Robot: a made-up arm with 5 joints.
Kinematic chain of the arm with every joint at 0, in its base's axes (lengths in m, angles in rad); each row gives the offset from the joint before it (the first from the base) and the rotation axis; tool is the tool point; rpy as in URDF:
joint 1: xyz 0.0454 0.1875 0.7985 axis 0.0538 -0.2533 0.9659
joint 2: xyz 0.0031 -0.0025 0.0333 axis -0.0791 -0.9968 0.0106
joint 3: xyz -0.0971 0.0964 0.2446 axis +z
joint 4: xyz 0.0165 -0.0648 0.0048 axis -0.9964 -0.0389 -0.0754
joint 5: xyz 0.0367 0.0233 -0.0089 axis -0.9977 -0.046 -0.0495
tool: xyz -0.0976 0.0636 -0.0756 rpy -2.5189 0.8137 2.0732
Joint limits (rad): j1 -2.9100..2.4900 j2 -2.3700..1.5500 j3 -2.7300..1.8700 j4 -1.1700..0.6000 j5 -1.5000..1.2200
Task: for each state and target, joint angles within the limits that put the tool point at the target. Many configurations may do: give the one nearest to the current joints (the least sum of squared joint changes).
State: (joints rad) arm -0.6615 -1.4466 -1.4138 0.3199 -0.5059
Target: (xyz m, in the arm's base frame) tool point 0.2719 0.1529 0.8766
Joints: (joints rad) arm -0.7640 -1.5744 -1.5578 0.4062 -0.4394
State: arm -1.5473 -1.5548 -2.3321 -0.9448 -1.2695
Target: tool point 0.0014 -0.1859 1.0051
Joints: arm -2.4898 -0.9913 -2.1320 -0.9899 -1.2942
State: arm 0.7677 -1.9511 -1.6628 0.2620 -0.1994
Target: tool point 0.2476 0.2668 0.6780
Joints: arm 0.0179 -2.3700 -2.2759 -0.2989 -0.5233
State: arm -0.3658 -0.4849 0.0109 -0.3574 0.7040
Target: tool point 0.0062 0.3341 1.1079
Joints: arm -0.1582 -0.2885 0.0562 -0.8826 0.2438
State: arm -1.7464 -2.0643 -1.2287 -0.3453 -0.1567
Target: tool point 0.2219 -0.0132 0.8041
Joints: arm -1.4375 -1.7488 -1.1522 -0.2069 -0.0407
